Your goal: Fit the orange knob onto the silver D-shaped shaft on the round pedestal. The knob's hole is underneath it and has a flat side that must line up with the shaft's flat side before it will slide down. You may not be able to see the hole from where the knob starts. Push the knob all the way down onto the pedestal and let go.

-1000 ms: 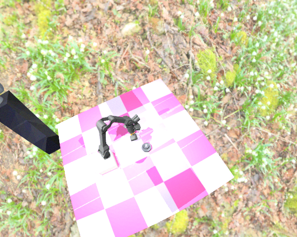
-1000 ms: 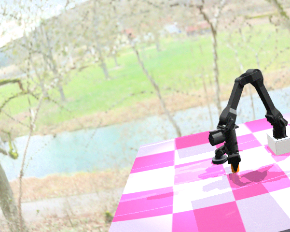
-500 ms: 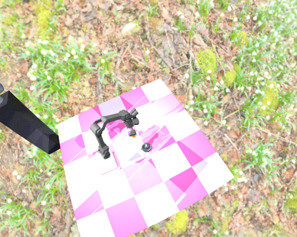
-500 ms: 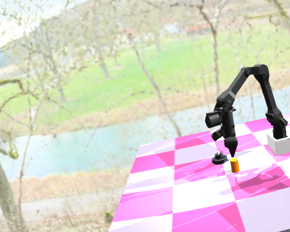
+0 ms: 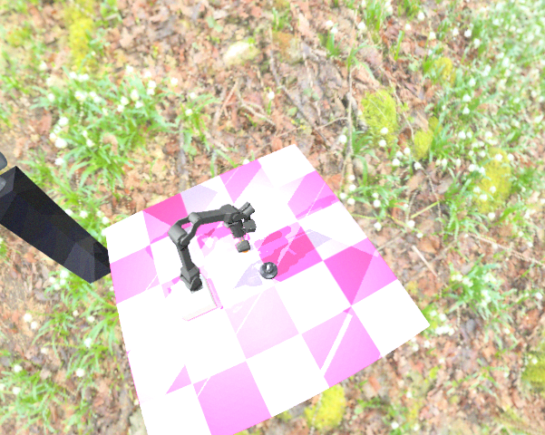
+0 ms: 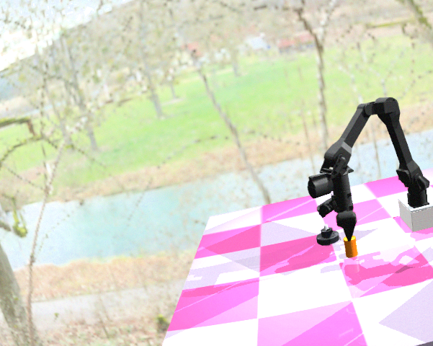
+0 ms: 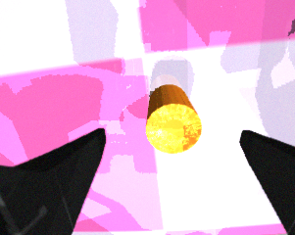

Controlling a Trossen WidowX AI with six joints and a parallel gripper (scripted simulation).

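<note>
The orange knob is 3 cm below my gripper tip. Also, from my gripper tip: round pedestal: 17 cm to the right, 5 cm ahead, 4 cm below.
</note>
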